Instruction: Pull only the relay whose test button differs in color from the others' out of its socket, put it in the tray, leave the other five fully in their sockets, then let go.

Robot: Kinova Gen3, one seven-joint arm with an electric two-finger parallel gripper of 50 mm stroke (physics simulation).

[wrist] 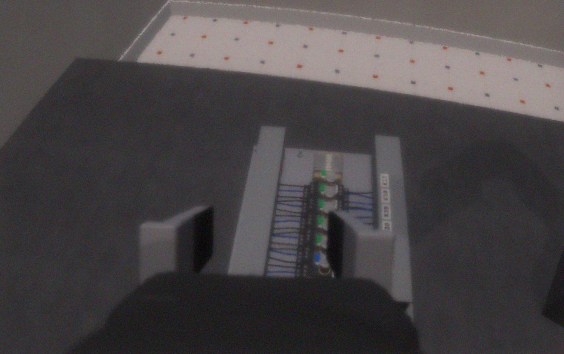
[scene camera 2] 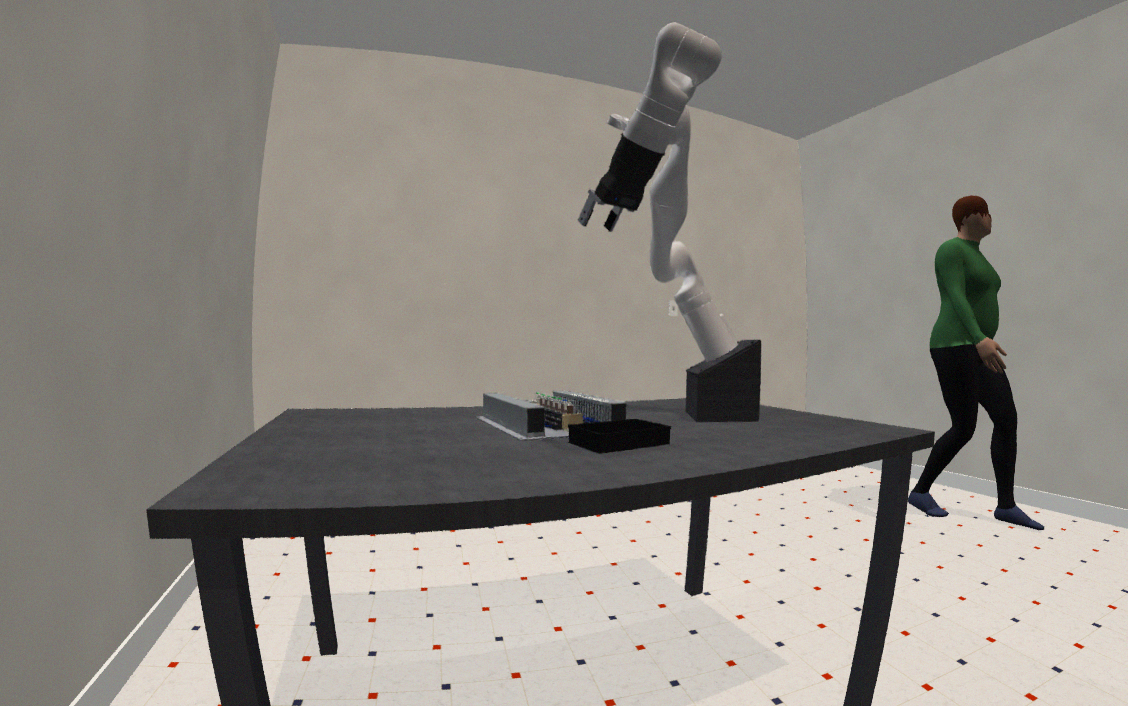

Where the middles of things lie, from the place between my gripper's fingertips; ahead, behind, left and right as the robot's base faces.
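My gripper's sitting 400 mm above the panel [wrist: 356, 176], and it's 280 mm to the left of the panel and 10 mm past it.
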